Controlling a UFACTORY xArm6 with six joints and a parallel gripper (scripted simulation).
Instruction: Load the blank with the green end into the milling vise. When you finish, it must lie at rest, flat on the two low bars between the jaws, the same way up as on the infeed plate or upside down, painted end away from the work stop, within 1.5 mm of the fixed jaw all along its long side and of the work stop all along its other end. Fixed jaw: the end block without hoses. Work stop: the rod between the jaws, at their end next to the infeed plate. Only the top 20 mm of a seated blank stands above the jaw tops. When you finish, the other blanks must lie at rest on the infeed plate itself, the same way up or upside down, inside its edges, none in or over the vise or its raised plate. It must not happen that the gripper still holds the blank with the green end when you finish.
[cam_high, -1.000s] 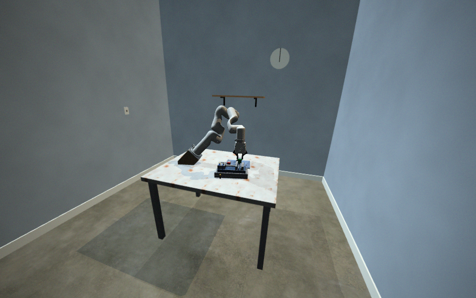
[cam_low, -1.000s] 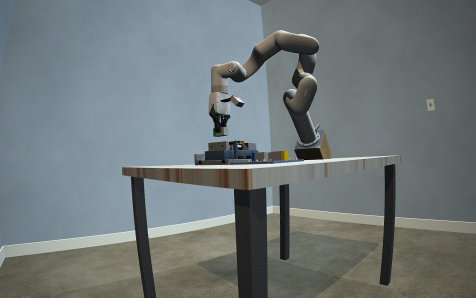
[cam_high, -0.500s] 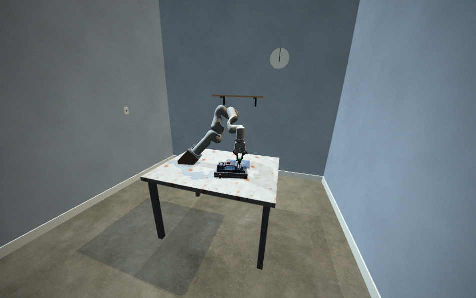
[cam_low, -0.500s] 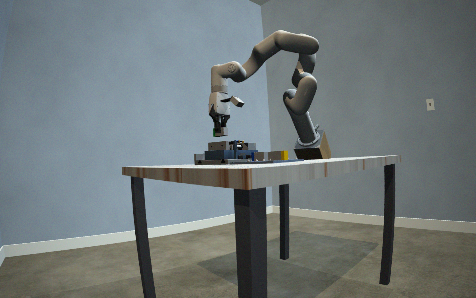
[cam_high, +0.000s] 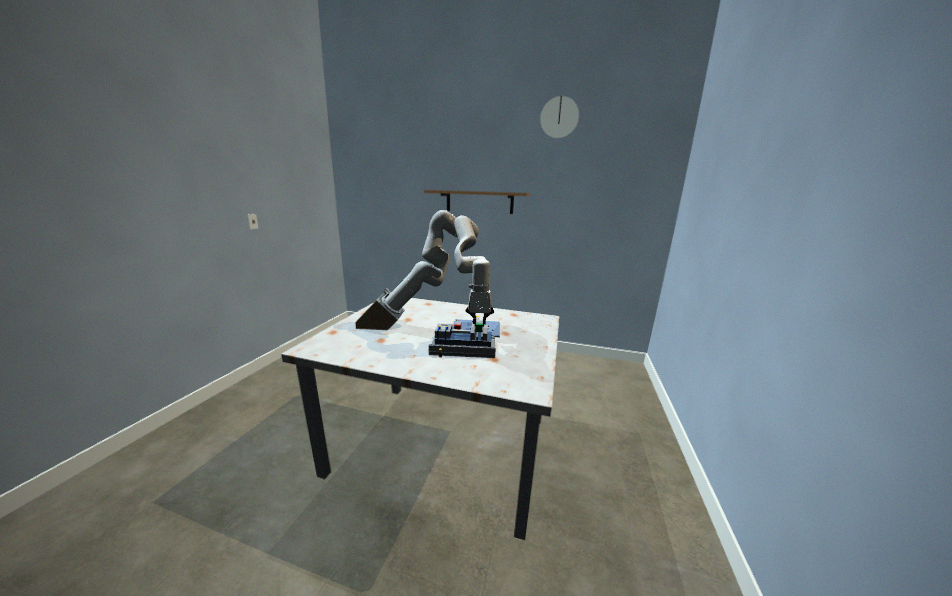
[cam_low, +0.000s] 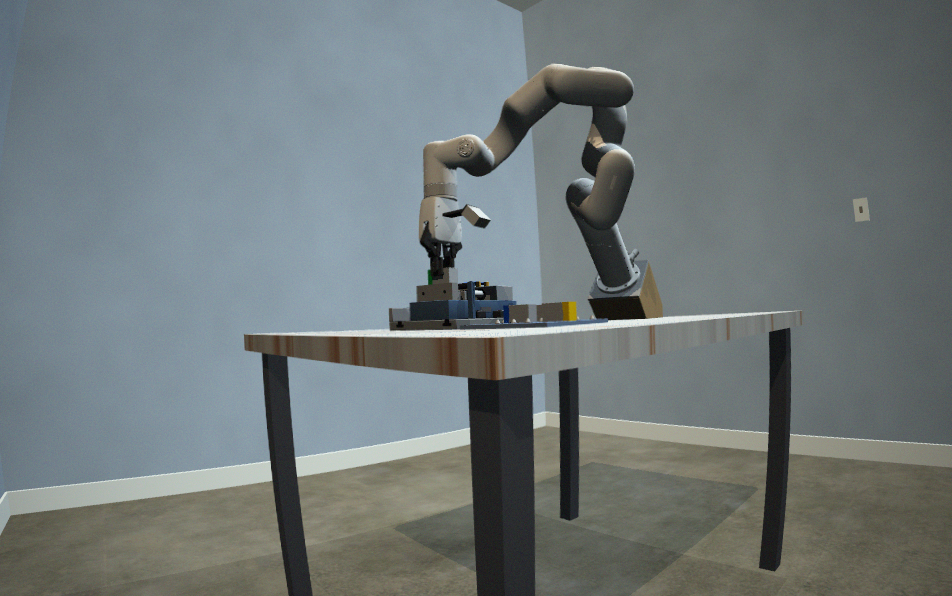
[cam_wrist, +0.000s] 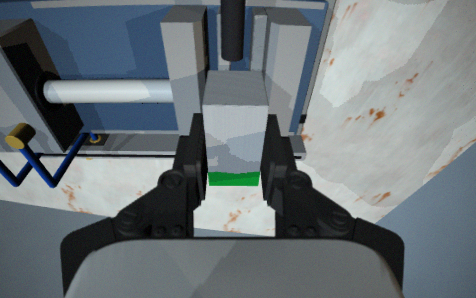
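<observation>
Right now the green-ended blank is 20 mm below my hand. The rest, counted from my hand: moving jaw 60 mm below, 30 mm behind, 10 mm to the right; then work stop rod 50 mm to the left, 50 mm below, 30 mm behind; then fixed jaw 60 mm below, 20 mm to the left, 20 mm ahead.
</observation>
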